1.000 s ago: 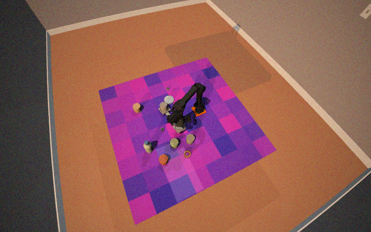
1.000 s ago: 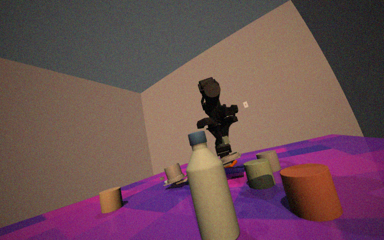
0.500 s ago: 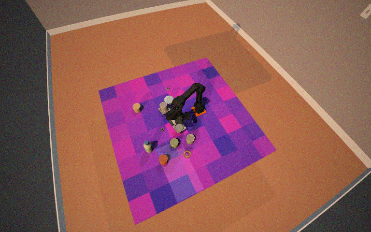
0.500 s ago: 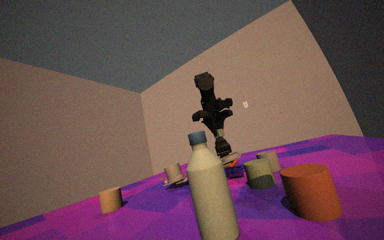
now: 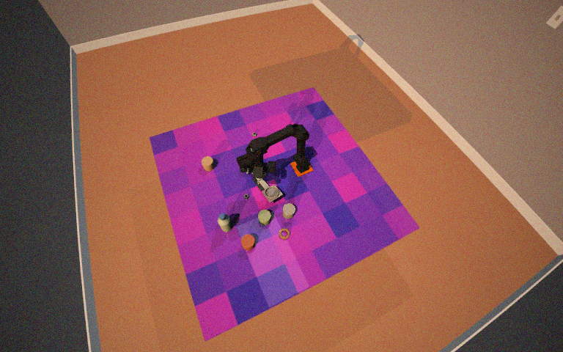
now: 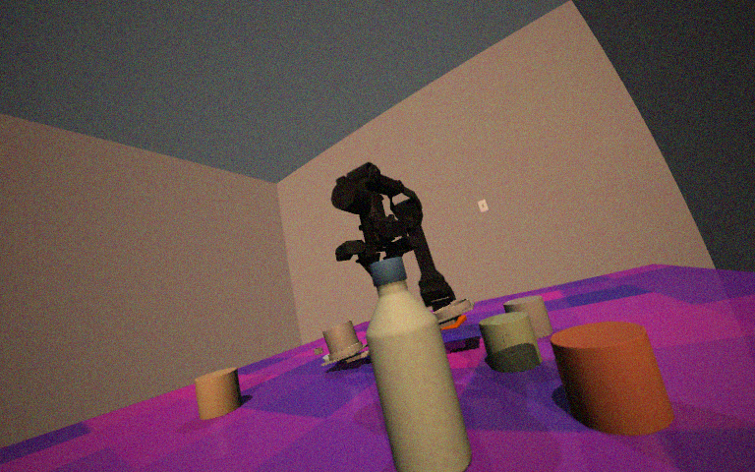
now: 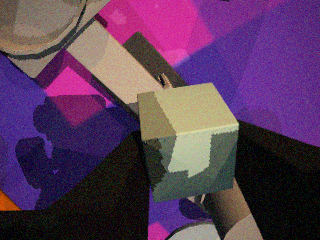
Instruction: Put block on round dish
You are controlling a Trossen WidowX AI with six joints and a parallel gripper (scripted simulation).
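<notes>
Right now my gripper tip is 170 mm to the left of the taupe cup, 90 mm above it and 10 mm past it. Round my gripper tip: pale green block: 10 mm above; green cylinder: 200 mm to the left, 110 mm below, 90 mm ahead; pale blue round dish: 240 mm to the right, 150 mm below, 110 mm behind.
</notes>
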